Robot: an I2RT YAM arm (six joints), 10 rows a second.
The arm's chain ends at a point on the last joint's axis. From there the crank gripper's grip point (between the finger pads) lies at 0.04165 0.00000 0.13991 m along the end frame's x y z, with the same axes.
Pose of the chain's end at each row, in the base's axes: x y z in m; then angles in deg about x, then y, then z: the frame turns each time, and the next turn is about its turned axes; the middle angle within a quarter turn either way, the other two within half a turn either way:
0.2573, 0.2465, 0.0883, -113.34, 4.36, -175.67
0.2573, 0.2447, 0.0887, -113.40, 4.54, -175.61
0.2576, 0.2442, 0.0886, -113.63, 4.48, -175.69
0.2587, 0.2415, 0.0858, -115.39, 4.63, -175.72
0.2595, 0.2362, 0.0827, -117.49, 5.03, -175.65
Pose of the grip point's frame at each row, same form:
0.2265, 0.3787, 0.0347, -113.34, 4.36, -175.67
0.2270, 0.3770, 0.0349, -113.40, 4.54, -175.61
0.2271, 0.3762, 0.0343, -113.63, 4.48, -175.69
0.2286, 0.3718, 0.0274, -115.39, 4.63, -175.72
0.2304, 0.3645, 0.0195, -117.49, 5.03, -175.65

